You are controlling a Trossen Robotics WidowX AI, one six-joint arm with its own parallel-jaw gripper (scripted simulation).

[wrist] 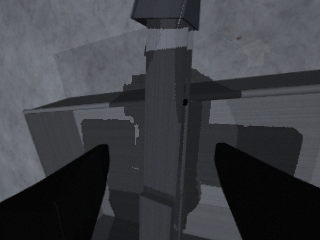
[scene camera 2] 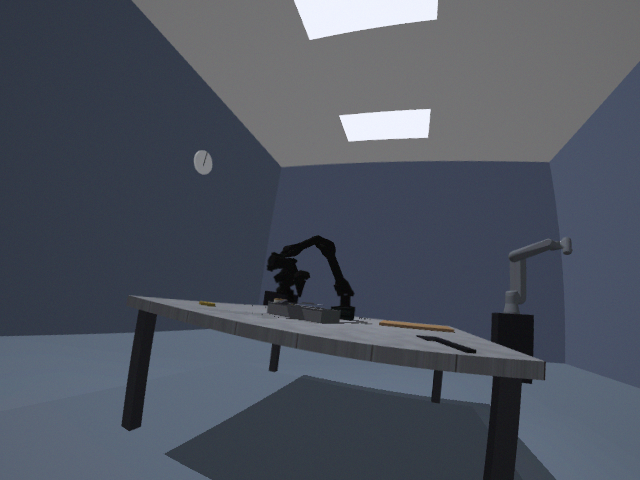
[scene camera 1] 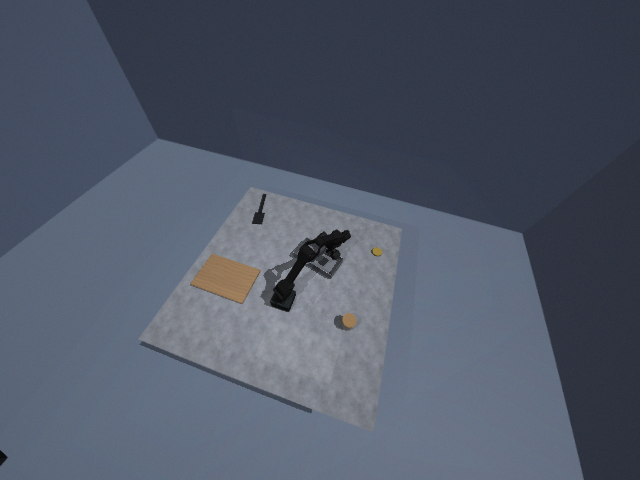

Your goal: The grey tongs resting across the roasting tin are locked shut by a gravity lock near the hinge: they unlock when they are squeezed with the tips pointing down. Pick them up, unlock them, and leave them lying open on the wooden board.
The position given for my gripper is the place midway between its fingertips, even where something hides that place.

I see my gripper (scene camera 2: 295,299), a roasting tin (scene camera 2: 320,315) and a wooden board (scene camera 1: 226,278).
My gripper is seen too in the wrist view (wrist: 162,152).
